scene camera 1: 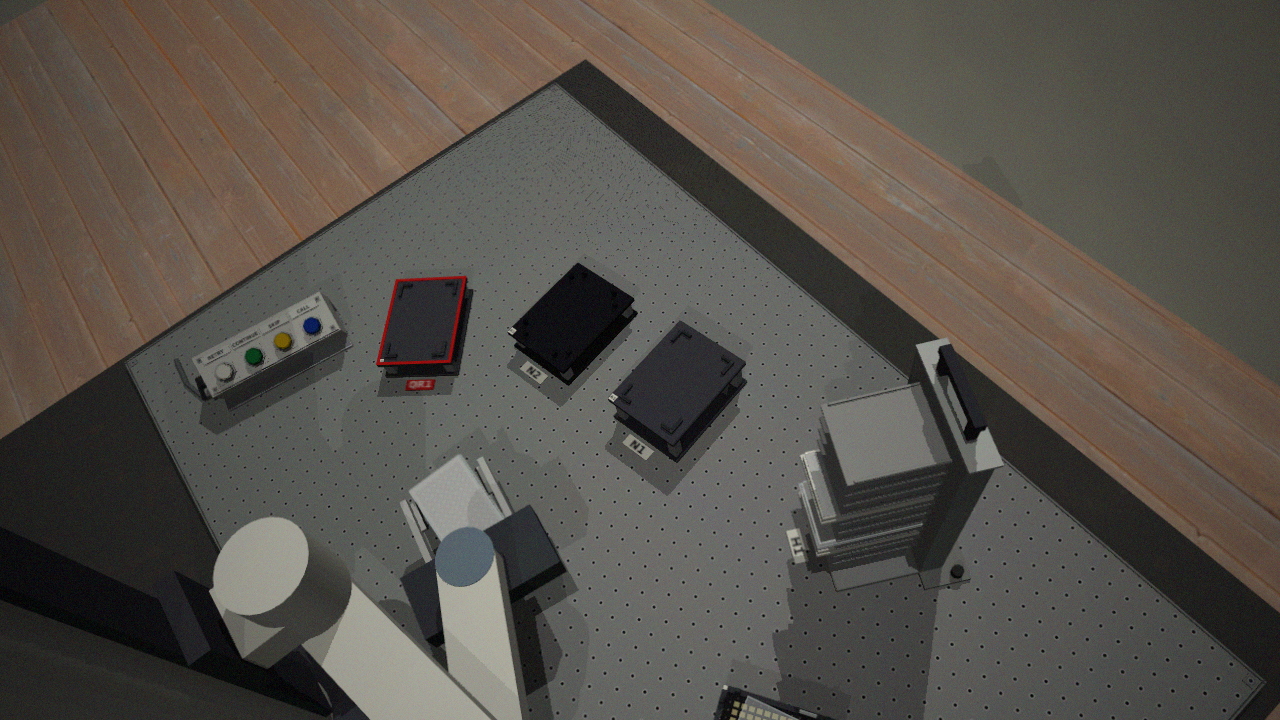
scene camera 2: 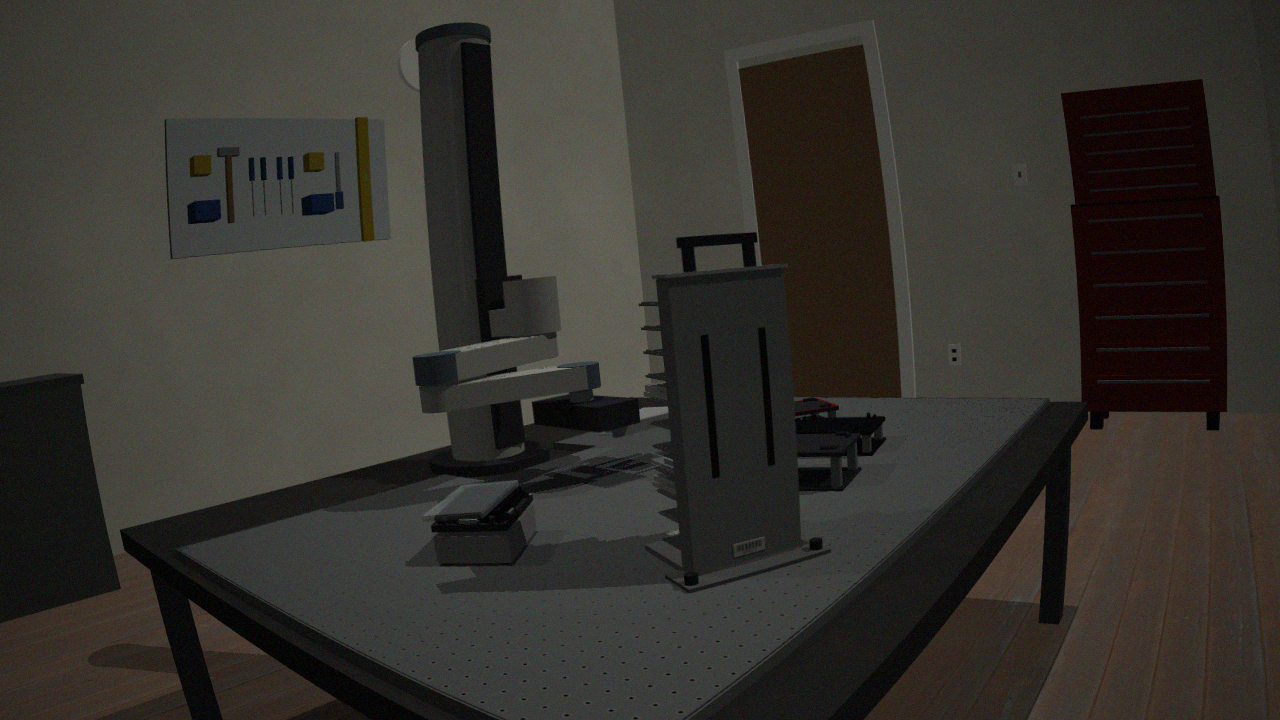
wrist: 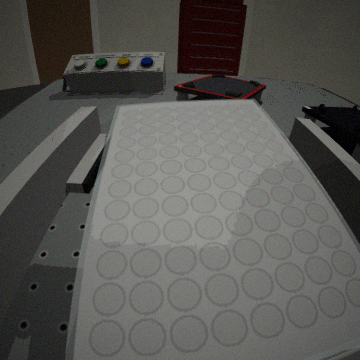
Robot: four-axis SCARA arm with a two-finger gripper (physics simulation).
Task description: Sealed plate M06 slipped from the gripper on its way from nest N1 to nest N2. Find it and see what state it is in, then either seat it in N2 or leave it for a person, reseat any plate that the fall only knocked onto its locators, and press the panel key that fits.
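Places are measured from the arm's base along level axes (x ahead, y left, z up), in metres.
Pixels of known places: gripper, between the fingertips: (scene camera 1: 443, 482) (scene camera 2: 656, 413) (wrist: 197, 125); arm's base, origin of its link: (scene camera 2: 490, 462).
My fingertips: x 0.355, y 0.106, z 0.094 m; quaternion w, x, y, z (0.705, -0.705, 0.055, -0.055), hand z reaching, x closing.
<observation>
For each thing: its top centre in the pictures, then the offset to it from my fingertips. "spot": a spot on its surface instead.
- white sealed plate, centre of its top: (wrist: 213, 145) (scene camera 1: 454, 504) (scene camera 2: 638, 411) 0.005 m back, 0.044 m right, 0.012 m up
- Nest N1, centre of its top: (scene camera 1: 676, 377) (scene camera 2: 800, 438) 0.340 m ahead, 0.082 m right, 0.015 m down
- black nest N2, centre of its top: (scene camera 1: 569, 311) (scene camera 2: 834, 418) 0.298 m ahead, 0.126 m left, 0.028 m down
- Red-rimmed nest QR1, centre of its top: (scene camera 1: 420, 317) (wrist: 225, 81) (scene camera 2: 791, 404) 0.118 m ahead, 0.288 m left, 0.035 m down
- key panel, centre of its top: (scene camera 1: 258, 332) (wrist: 114, 52) 0.095 m back, 0.418 m left, 0.003 m up
- dark-framed item, centre of its top: (scene camera 2: 481, 498) 0.117 m ahead, 0.520 m right, 0.012 m down
- grey block, a spot on its surface: (scene camera 2: 478, 546) spot: 0.164 m ahead, 0.574 m right, 0.055 m down
My gripper (scene camera 1: 443, 481) (wrist: 197, 125) is shut on a white sealed plate (scene camera 1: 458, 494) (wrist: 200, 200), its flat top marked with rings; no plate name is readable. It holds the plate before the nests, on the arm's side. Nest N1 (scene camera 1: 680, 389) and black nest N2 (scene camera 1: 572, 320) carry no plate. Red-rimmed nest QR1 (scene camera 1: 386, 333) (wrist: 200, 92) is bare too. The key panel (scene camera 1: 268, 351) (wrist: 115, 78) has white RETRY, green CONTINUE, yellow SKIP and blue CALL keys. A dark-framed item (scene camera 1: 760, 709) (scene camera 2: 483, 521) sits on a grey block (scene camera 2: 478, 546), with a light sheet tilted on top.
The tall plate hotel H1 (scene camera 1: 886, 434) (scene camera 2: 733, 411) holds several stacked plates or shelves and stands right of N1 in the first scene view. It hides part of the gripper's surroundings in the second scene view. The arm column (scene camera 2: 447, 223) stands at the table's far side.
</observation>
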